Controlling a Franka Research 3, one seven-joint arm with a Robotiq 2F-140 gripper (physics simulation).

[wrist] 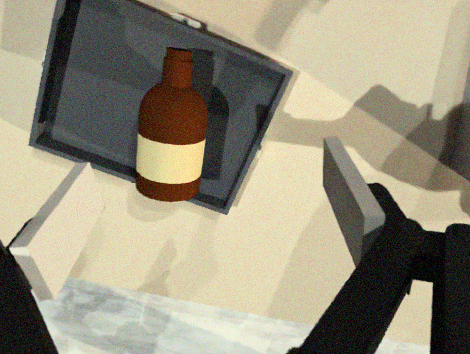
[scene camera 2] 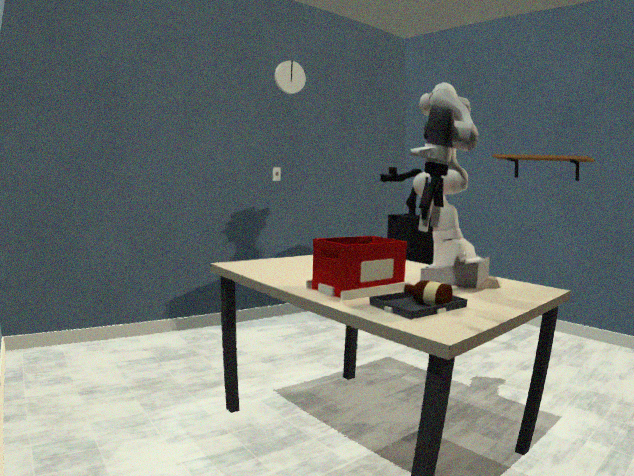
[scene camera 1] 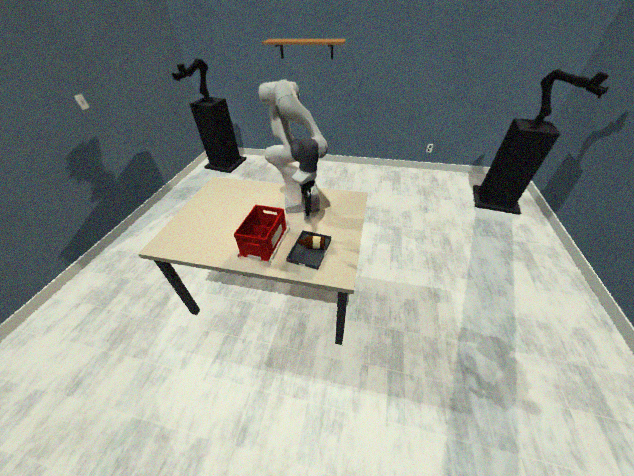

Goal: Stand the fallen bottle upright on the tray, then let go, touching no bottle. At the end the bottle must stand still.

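Note:
A brown bottle (scene camera 1: 316,242) (scene camera 2: 430,292) (wrist: 171,160) with a cream label lies on its side on the dark grey tray (scene camera 1: 305,257) (scene camera 2: 391,303) (wrist: 100,90). Its neck points toward the red crate, and its base lies at the tray's opposite rim. My gripper (scene camera 1: 307,213) (scene camera 2: 431,217) (wrist: 207,173) is open and empty. It hangs above the table, on the robot-base side of the tray, higher than the bottle and apart from it. In the wrist view the bottle shows between the two finger pads, farther off than they are.
A red crate (scene camera 1: 260,233) (scene camera 2: 358,263) stands beside the tray, with pale strips along its foot. Both stand on a wooden table (scene camera 1: 204,225) (scene camera 2: 276,274). The white arm's base is behind them. Two black pedestals with dark arms (scene camera 1: 215,133) (scene camera 1: 517,158) stand off the table.

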